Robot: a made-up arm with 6 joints.
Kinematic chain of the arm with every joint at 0, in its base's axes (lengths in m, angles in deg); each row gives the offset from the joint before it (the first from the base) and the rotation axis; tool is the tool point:
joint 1: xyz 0 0 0.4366 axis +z
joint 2: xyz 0 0 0 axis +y
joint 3: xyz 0 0 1.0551 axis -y
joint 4: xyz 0 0 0 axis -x
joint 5: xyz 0.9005 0 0 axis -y
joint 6: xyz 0 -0.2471 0 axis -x
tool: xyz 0 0 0
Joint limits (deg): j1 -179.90..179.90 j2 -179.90..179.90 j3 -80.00..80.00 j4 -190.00..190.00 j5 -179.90..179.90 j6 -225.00..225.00
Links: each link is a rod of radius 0.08 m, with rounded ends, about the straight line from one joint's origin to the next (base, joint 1, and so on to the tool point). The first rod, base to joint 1, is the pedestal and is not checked.
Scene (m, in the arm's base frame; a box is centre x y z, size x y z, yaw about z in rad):
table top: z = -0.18
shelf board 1: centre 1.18 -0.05 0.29 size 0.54 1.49 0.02 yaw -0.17
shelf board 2: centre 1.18 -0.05 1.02 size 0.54 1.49 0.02 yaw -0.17
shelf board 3: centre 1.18 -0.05 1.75 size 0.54 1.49 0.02 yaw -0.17
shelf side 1: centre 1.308 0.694 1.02 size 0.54 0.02 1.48 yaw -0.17
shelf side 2: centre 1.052 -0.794 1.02 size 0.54 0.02 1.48 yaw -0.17
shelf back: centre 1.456 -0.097 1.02 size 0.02 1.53 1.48 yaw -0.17
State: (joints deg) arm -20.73 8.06 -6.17 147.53 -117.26 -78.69
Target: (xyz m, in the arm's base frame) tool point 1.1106 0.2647 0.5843
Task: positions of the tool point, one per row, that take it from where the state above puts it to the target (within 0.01 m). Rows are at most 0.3 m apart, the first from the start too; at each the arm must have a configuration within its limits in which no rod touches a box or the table.
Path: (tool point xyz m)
1: 0.9132 -0.0528 1.2775
2: 0.7404 0.0534 1.1490
3: 0.5454 0.1364 1.0061
4: 0.3342 0.1928 0.8527
5: 0.4297 0.2130 0.8254
6: 0.5215 0.2455 0.7714
7: 0.6022 0.2894 0.6905
8: 0.6645 0.3413 0.5844
9: 0.8946 0.3167 0.5840
10: 1.1105 0.2647 0.5842

